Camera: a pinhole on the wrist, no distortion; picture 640 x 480 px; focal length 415.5 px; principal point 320.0 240.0 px. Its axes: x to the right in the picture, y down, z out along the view. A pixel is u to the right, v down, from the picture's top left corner.
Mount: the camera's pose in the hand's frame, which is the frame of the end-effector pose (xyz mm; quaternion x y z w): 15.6 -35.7 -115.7 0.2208 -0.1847 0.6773 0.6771
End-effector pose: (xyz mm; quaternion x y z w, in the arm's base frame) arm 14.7 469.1 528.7 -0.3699 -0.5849 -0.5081 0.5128
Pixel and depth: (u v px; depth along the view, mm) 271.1 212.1 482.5
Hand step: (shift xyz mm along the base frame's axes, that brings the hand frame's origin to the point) -402.7 168.1 5.0
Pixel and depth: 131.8 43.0 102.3
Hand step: -124.5 -90.0 36.3
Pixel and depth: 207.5 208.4 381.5
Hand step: -360.5 65.6 -4.8
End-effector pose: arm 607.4 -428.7 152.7 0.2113 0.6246 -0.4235 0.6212
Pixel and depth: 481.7 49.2 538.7
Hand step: 99.6 -506.6 -181.2
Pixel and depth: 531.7 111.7 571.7
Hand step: 193.0 -521.7 -119.5
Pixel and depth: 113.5 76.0 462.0
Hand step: -327.8 -427.7 -62.1
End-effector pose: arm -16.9 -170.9 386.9 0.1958 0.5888 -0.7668 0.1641
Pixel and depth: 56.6 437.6 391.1
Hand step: -96.6 38.8 481.7
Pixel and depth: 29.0 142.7 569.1
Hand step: -490.4 38.7 516.2
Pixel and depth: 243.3 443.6 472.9
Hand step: -36.6 -136.2 463.2
